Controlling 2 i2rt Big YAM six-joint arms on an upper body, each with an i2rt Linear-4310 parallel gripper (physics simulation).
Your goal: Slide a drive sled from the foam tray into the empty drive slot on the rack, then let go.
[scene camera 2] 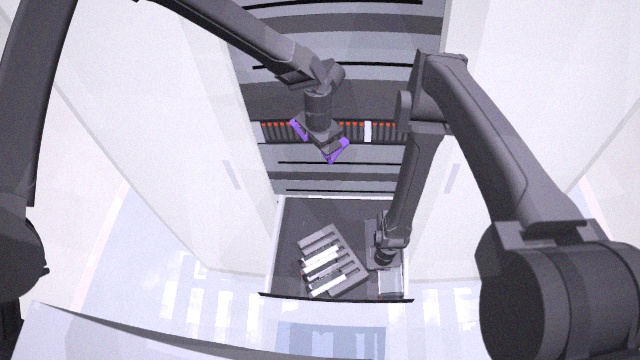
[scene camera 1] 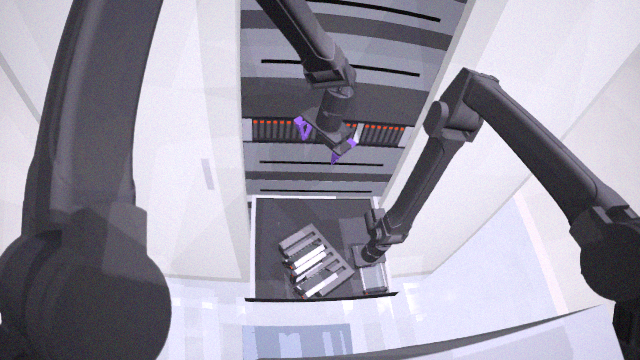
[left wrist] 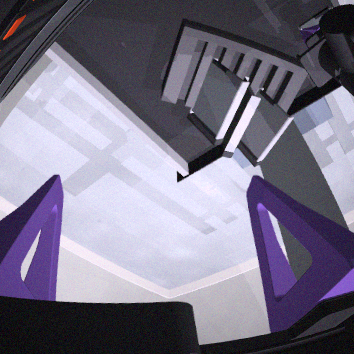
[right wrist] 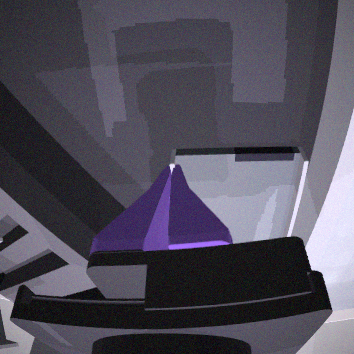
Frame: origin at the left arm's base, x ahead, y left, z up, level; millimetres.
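Seen in the pictures: left gripper, fingertip midpoint: (scene camera 2: 318, 151) (scene camera 1: 318, 151) (left wrist: 157, 183); right gripper, fingertip midpoint: (scene camera 2: 378, 267) (scene camera 1: 359, 264) (left wrist: 302, 32) (right wrist: 173, 173).
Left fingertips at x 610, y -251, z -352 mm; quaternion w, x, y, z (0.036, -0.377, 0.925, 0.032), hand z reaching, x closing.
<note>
A point is followed by its place in that frame.
The foam tray (scene camera 1: 344, 268) {x 427, y -362, z -681 mm} (scene camera 2: 361, 273) {x 414, y -368, z -671 mm} (left wrist: 176, 75) {x 530, y -209, z -672 mm} lies slanted, with silver drive sleds (scene camera 1: 310, 256) {x 448, y -251, z -626 mm} (scene camera 2: 321, 256) {x 447, y -249, z -626 mm} (left wrist: 215, 100) {x 468, y -235, z -647 mm} standing in its slots. Another sled (scene camera 1: 375, 280) {x 392, y -470, z -719 mm} (scene camera 2: 391, 283) {x 397, y -466, z -719 mm} (right wrist: 240, 195) {x 437, y -462, z -719 mm} lies flat at the tray's right in the scene views. My right gripper (right wrist: 173, 173) {x 454, y -423, z -718 mm} is shut and empty, its tips by the flat sled's left edge in the right wrist view. My left gripper (scene camera 1: 320, 150) {x 610, y -251, z -352 mm} (scene camera 2: 318, 151) {x 610, y -251, z -352 mm} (left wrist: 157, 183) {x 610, y -251, z -352 mm} is open and empty before the rack's drive row (scene camera 1: 385, 134) (scene camera 2: 352, 131). A pale white gap (scene camera 2: 368, 131) breaks that row; whether it is the empty slot is unclear.
A dark-floored drawer (scene camera 1: 253, 240) {x 532, y -80, z -694 mm} (scene camera 2: 274, 245) {x 506, y -83, z -696 mm} with pale side walls and a dark front edge extends below the rack and holds the foam tray and flat sled. Tall white panels flank the rack on both sides. The right arm reaches down along the drawer's right side.
</note>
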